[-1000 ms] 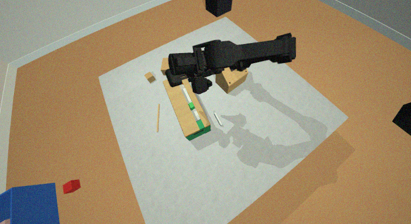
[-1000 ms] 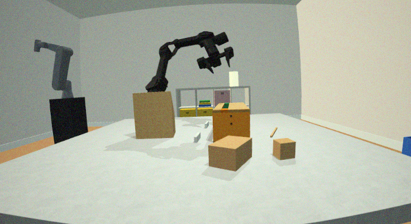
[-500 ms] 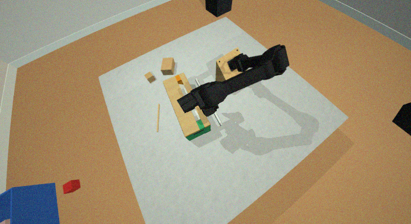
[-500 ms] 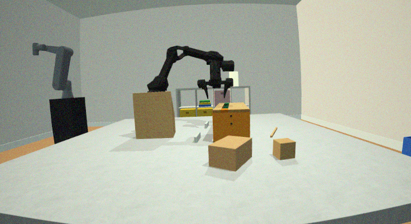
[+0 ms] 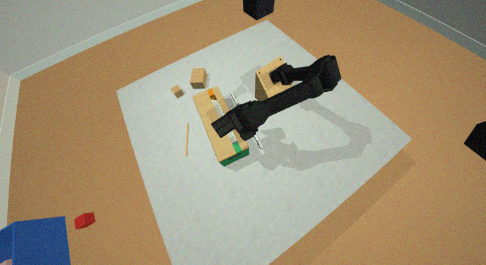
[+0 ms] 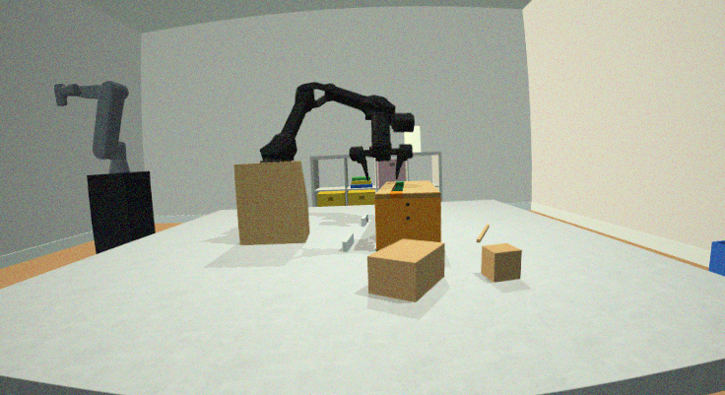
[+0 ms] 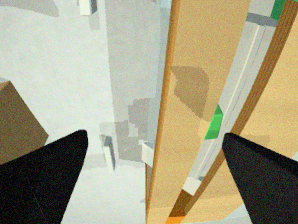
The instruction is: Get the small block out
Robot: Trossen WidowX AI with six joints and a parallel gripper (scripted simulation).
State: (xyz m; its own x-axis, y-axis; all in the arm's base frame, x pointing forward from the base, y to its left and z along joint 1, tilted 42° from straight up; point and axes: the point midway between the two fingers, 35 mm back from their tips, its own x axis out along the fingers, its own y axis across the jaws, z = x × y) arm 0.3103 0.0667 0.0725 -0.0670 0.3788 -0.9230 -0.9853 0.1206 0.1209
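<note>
The green block lies 40 mm ahead of my gripper tip, 40 mm to the right of it and 60 mm below it. Also, from my gripper tip: thin stick: 250 mm ahead, 150 mm to the right, 140 mm below.
</note>
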